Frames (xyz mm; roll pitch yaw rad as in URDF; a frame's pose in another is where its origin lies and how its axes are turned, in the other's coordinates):
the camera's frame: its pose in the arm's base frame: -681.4 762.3 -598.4 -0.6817 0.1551 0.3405
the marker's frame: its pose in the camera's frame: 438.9 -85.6 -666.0 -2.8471 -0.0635 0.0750
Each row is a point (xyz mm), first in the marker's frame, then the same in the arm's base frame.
Working: the marker's frame: its pose in the arm's base frame: -177.8 425.0 -1123.9 2.7720 0.1522 0.4399

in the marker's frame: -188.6 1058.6 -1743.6
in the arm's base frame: 81.2 152.0 889.8
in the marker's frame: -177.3 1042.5 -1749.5
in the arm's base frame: 83.9 172.3 887.8
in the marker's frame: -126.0 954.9 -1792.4
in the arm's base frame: 89.6 282.3 888.3
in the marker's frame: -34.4 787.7 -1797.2
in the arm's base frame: 96.7 459.9 819.1
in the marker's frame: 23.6 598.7 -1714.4
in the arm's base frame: 66.3 607.3 666.5
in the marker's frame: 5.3 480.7 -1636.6
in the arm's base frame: -0.8 666.3 555.4
